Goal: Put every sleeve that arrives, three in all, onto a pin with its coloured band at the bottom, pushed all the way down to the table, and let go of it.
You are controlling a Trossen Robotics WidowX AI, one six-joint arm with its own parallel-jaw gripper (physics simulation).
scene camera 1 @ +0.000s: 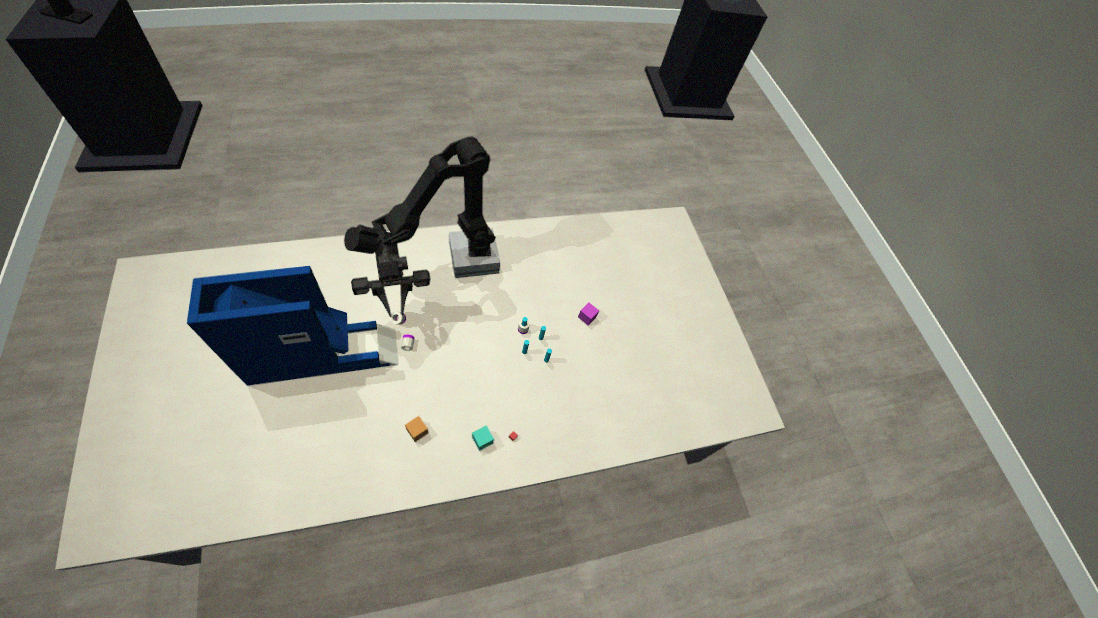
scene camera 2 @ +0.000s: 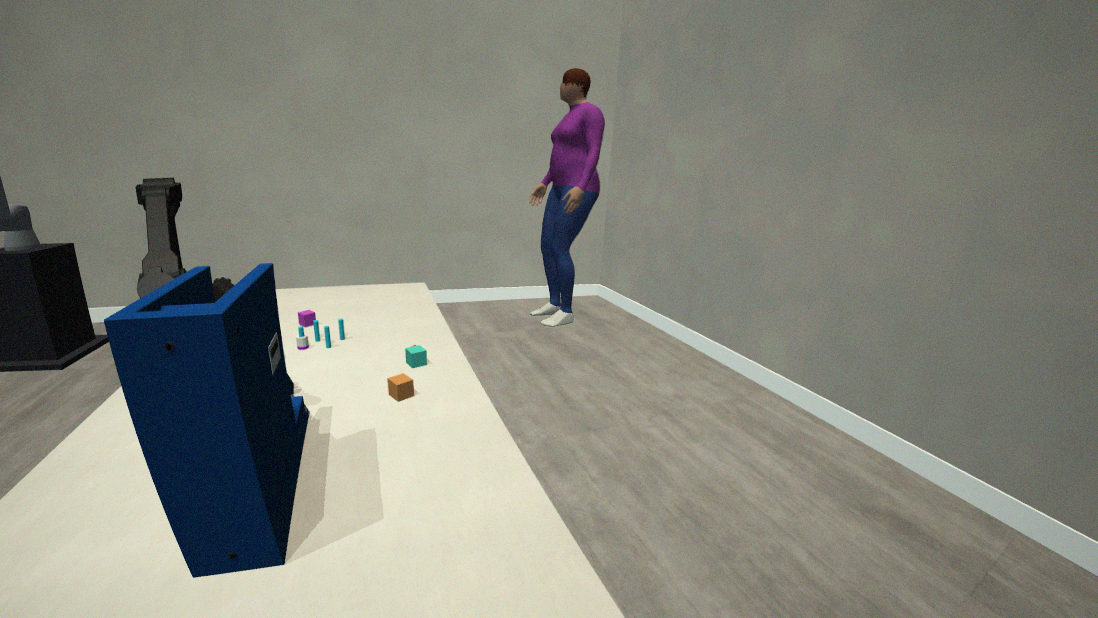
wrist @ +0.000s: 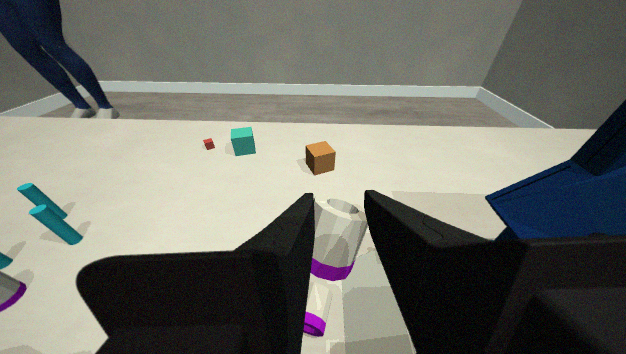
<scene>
An orange cube (wrist: 320,157) sits on the table.
</scene>
